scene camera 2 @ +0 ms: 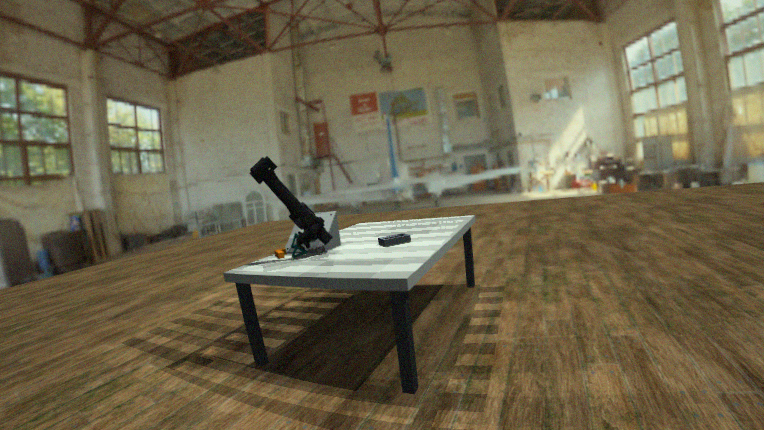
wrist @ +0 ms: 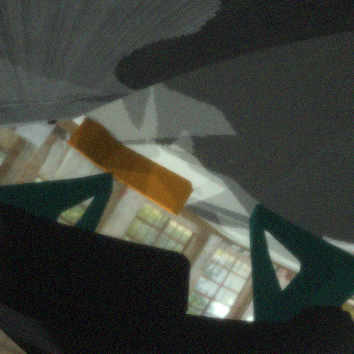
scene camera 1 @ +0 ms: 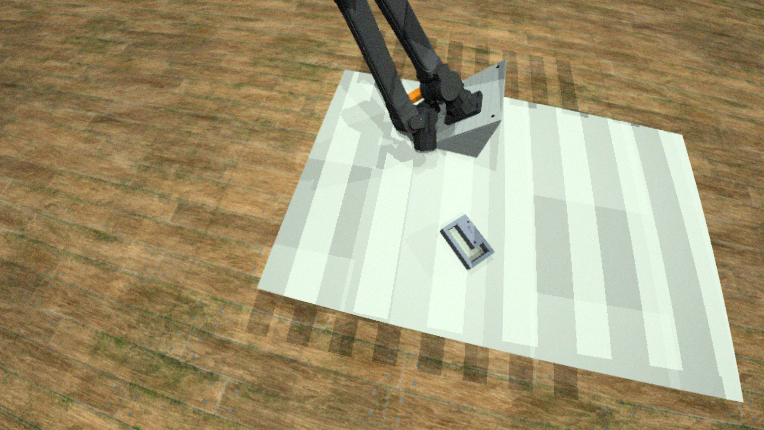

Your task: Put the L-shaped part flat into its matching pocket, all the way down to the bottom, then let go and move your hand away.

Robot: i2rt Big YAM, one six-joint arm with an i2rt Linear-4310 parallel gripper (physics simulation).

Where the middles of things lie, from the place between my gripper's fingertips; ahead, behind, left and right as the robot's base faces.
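The orange L-shaped part [wrist: 164,187] is 9 cm behind my hand, and it sits 1 cm below my hand and 1 cm to the left of it. There is a grey pocket block [scene camera 1: 466,241] too, and that block is 46 cm ahead of my hand and 25 cm to the left of it.
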